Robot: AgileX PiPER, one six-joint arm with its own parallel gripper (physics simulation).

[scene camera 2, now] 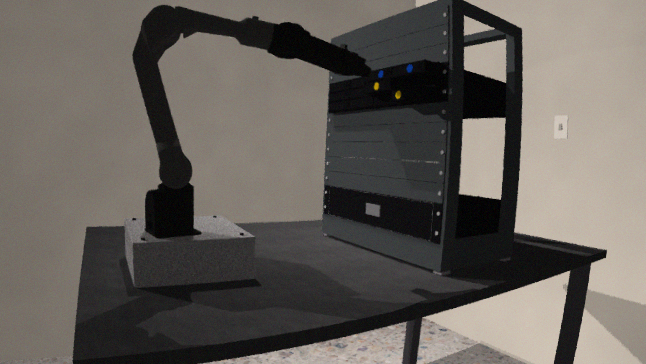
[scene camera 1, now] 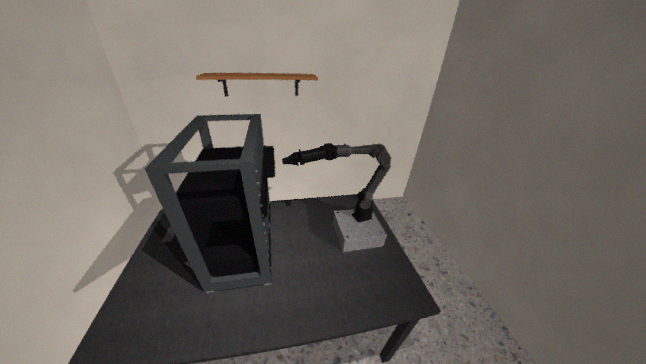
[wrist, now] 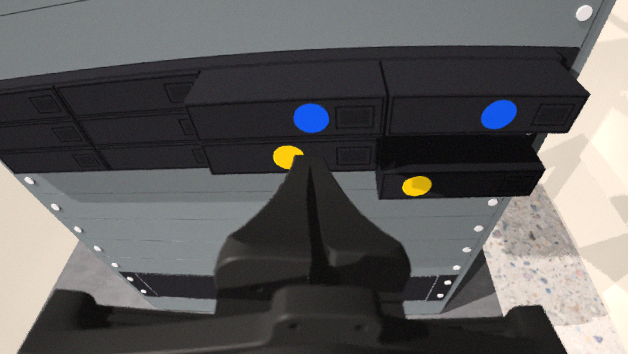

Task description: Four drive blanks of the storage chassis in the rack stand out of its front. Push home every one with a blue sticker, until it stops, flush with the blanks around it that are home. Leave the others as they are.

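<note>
Two blue-stickered blanks stand out side by side in the chassis's top row: a left one point(wrist: 250, 120) point(scene camera 2: 387, 75) and a right one point(wrist: 435, 115) point(scene camera 2: 419, 69). A yellow-stickered blank point(wrist: 240, 159) stands out under the left blue one. Another yellow-stickered blank point(wrist: 465, 184) point(scene camera 2: 410, 93) stands out lower right, with a dark gap above it. Blanks farther left point(wrist: 135, 95) sit deeper, level with each other. My gripper point(wrist: 307, 173) point(scene camera 2: 369, 72) point(scene camera 1: 285, 161) is shut and empty. In the wrist view its tips overlap the left yellow sticker's edge; in scene camera 1 they are apart from the blanks.
The rack point(scene camera 1: 252, 200) point(scene camera 2: 452, 150) stands on the dark table point(scene camera 1: 310, 300) point(scene camera 2: 300, 320). Grey panels point(wrist: 150, 210) lie below the chassis. The arm's pale base block point(scene camera 1: 362, 235) point(scene camera 2: 195, 260) stands across the table from the rack. A wooden shelf point(scene camera 1: 257, 76) hangs on the wall.
</note>
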